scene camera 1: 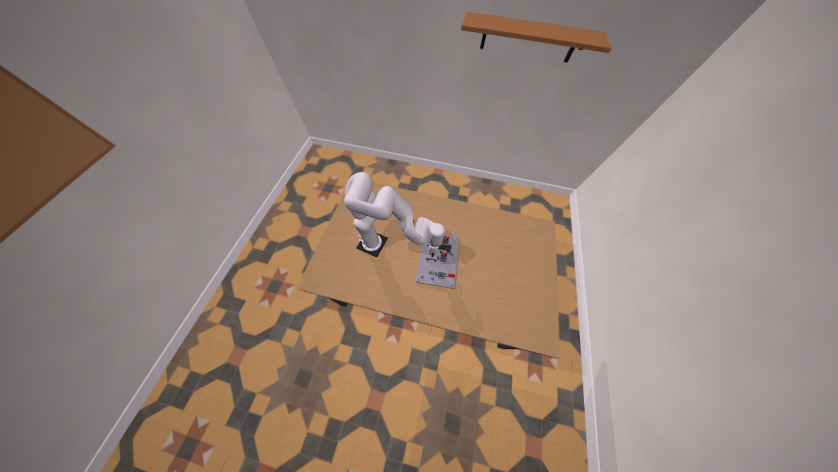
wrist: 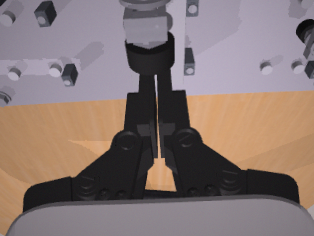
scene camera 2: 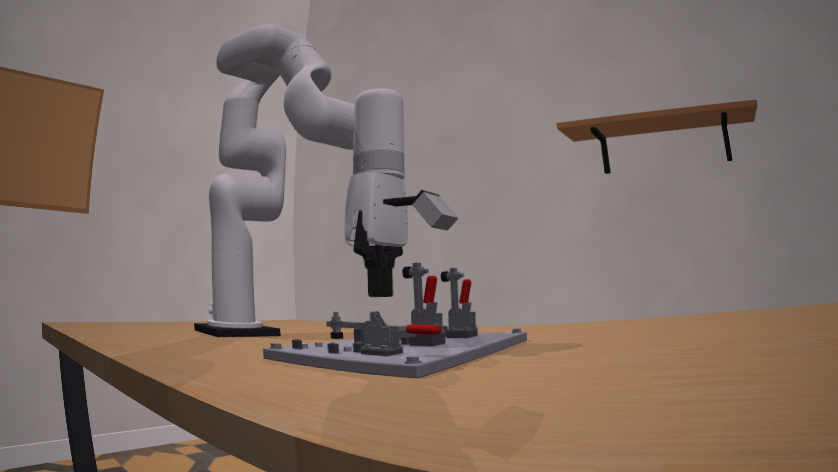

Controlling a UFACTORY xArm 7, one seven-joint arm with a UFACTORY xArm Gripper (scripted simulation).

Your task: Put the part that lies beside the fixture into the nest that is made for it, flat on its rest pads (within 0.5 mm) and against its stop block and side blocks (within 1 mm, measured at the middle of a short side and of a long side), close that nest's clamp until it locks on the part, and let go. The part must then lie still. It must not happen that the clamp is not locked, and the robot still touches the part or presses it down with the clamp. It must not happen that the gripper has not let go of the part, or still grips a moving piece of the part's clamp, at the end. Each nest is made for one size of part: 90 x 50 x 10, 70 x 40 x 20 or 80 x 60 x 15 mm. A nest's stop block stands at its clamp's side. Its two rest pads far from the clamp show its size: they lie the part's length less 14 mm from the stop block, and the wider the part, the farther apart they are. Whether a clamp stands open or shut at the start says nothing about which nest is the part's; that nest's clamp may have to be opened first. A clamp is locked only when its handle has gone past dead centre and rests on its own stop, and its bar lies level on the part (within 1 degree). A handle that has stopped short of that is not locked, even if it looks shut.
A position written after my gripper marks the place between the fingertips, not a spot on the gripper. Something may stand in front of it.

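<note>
My gripper [scene camera 2: 380,296] in sight. Gripper [wrist: 156,87] visible there too.
</note>
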